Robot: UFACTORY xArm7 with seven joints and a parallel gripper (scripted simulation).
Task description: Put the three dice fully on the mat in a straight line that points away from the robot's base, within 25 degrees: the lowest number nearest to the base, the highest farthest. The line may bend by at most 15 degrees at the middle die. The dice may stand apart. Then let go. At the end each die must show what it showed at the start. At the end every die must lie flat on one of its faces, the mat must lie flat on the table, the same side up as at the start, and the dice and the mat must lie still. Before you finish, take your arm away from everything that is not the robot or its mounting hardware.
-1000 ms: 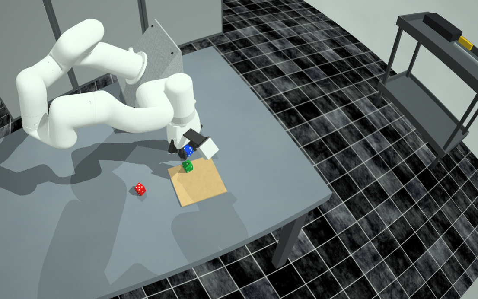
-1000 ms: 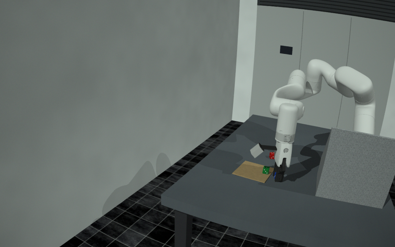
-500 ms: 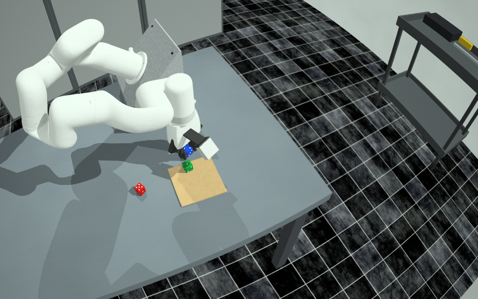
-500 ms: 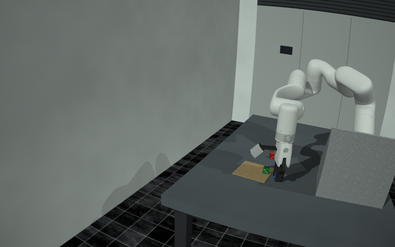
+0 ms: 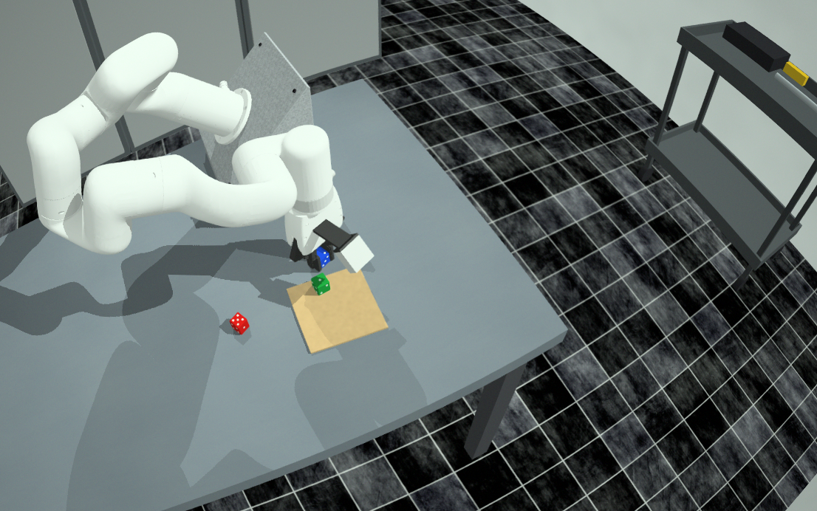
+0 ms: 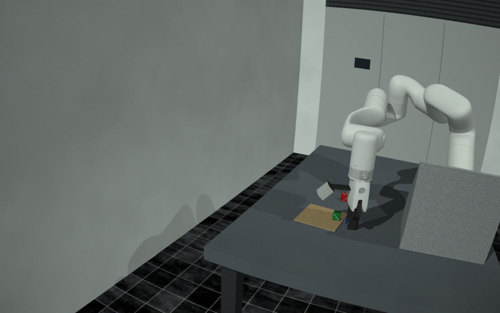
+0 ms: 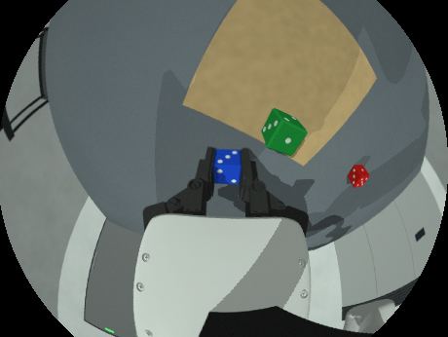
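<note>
My gripper is now 1 cm above the blue die. From my hand the other things lie so: red die 18 cm to the right, 9 cm ahead, 1 cm below; then green die 6 cm ahead, 2 cm to the right; then tan mat 11 cm ahead, 2 cm below, 1 cm to the right.
</note>
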